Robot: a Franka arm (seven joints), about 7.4 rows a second.
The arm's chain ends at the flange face. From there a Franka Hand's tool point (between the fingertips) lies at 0.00 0.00 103.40 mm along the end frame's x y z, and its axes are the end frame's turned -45 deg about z.
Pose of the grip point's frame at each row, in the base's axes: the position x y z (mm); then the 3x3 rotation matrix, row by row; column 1 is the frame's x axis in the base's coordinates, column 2 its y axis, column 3 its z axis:
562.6 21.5 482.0; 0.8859 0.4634 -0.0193; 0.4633 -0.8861 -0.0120; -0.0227 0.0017 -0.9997
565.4 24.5 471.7; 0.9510 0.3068 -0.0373; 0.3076 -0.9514 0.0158; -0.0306 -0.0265 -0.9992
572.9 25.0 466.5; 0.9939 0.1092 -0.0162; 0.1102 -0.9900 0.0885; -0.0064 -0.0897 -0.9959
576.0 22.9 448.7; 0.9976 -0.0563 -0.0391; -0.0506 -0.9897 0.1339; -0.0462 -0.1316 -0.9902
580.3 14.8 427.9; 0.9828 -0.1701 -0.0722; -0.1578 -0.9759 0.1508; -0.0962 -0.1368 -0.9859
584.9 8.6 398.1; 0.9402 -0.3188 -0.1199; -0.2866 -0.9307 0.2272; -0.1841 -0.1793 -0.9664
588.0 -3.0 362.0; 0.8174 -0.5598 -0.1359; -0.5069 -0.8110 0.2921; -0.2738 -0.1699 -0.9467
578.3 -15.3 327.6; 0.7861 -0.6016 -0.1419; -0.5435 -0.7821 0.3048; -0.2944 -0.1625 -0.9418
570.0 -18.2 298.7; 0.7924 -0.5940 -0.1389; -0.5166 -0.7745 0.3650; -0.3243 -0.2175 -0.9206
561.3 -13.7 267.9; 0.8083 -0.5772 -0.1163; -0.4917 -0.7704 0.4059; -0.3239 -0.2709 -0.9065
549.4 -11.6 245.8; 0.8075 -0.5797 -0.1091; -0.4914 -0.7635 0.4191; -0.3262 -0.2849 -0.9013
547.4 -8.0 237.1; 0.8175 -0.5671 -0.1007; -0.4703 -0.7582 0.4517; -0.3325 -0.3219 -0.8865
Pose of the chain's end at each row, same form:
564.6 22.7 585.4; 0.9541 -0.2988 -0.0193; -0.2990 -0.9542 -0.0120; -0.0148 0.0173 -0.9997
569.3 22.9 575.0; 0.8894 -0.4555 -0.0373; -0.4552 -0.8902 0.0158; -0.0404 0.0029 -0.9992
574.6 15.8 569.5; 0.7800 -0.6256 -0.0162; -0.6221 -0.7780 0.0885; -0.0680 -0.0589 -0.9959
580.0 9.1 551.1; 0.6656 -0.7452 -0.0391; -0.7356 -0.6640 0.1339; -0.1257 -0.0604 -0.9902
587.8 -0.8 529.8; 0.5747 -0.8152 -0.0722; -0.8016 -0.5785 0.1508; -0.1648 -0.0287 -0.9859
597.3 -14.9 498.0; 0.4394 -0.8902 -0.1199; -0.8608 -0.4554 0.2272; -0.2570 0.0034 -0.9664
602.1 -33.2 459.9; 0.1822 -0.9738 -0.1359; -0.9319 -0.2150 0.2921; -0.3137 0.0735 -0.9467
593.0 -46.8 425.0; 0.1305 -0.9813 -0.1419; -0.9373 -0.1687 0.3048; -0.3231 0.0933 -0.9418
584.4 -55.9 393.9; 0.1403 -0.9803 -0.1389; -0.9129 -0.1824 0.3650; -0.3831 0.0755 -0.9206
573.3 -55.7 361.6; 0.1634 -0.9797 -0.1163; -0.8924 -0.1971 0.4059; -0.4206 0.0375 -0.9065
560.7 -54.9 339.0; 0.1611 -0.9809 -0.1091; -0.8873 -0.1924 0.4191; -0.4321 0.0292 -0.9013
557.8 -54.7 328.8; 0.1771 -0.9791 -0.1007; -0.8687 -0.2036 0.4517; -0.4627 0.0075 -0.8865

